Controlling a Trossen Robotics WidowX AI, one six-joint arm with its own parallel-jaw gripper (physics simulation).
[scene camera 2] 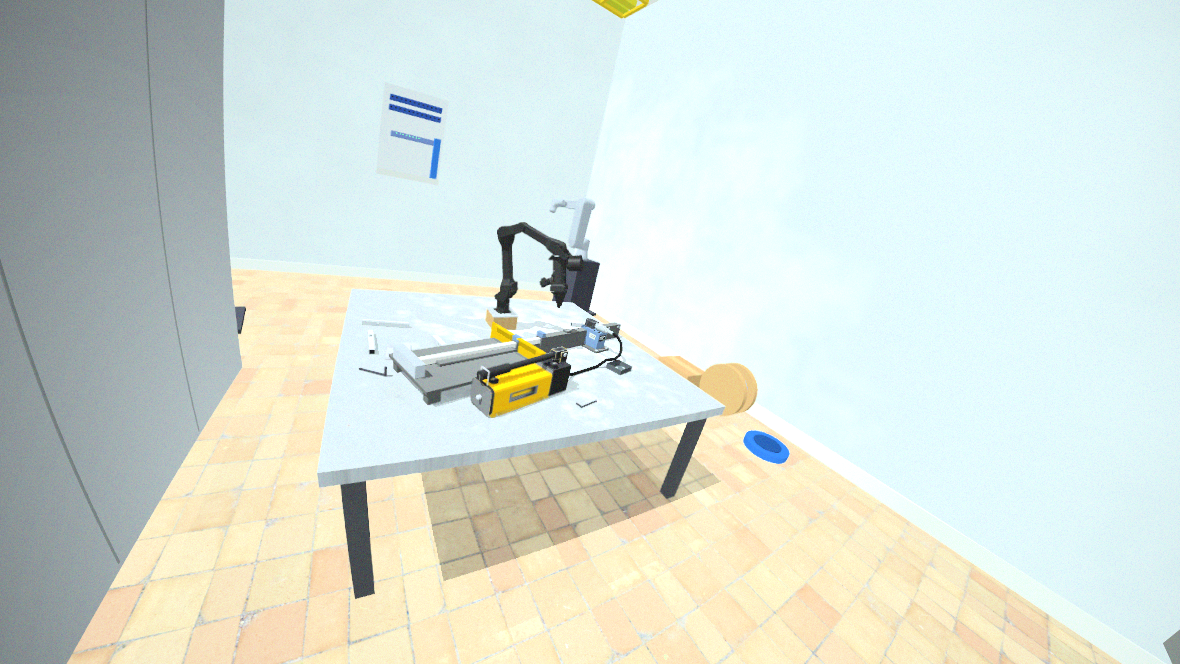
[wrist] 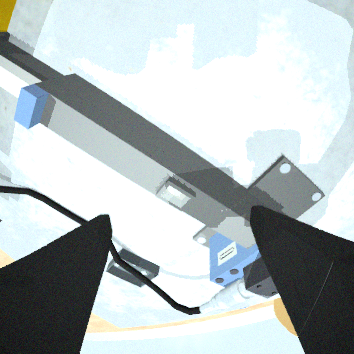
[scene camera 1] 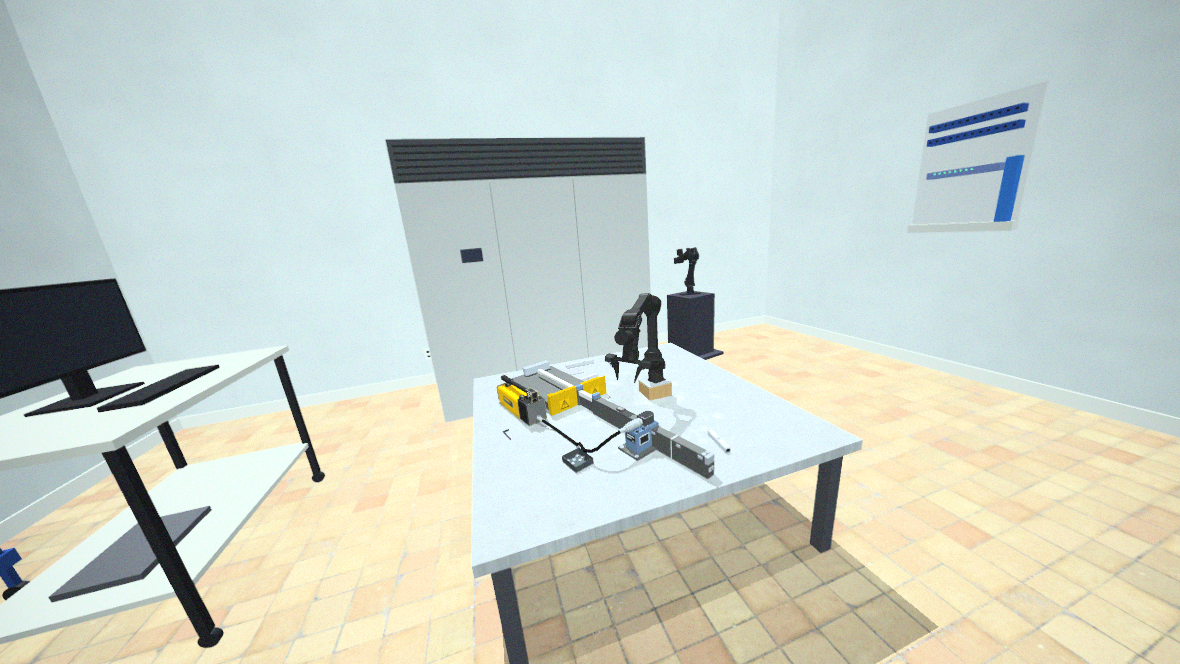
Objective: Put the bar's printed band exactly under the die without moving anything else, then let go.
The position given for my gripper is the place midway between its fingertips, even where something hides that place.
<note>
My gripper [wrist: 180,219] is open, holding nothing. Also in view: a long pale bar [scene camera 2: 430,359] and a yellow and grey machine [scene camera 2: 432,379].
The yellow and grey machine is seen too in the wrist view [wrist: 86,116] and in scene camera 1 [scene camera 1: 558,398].
</note>
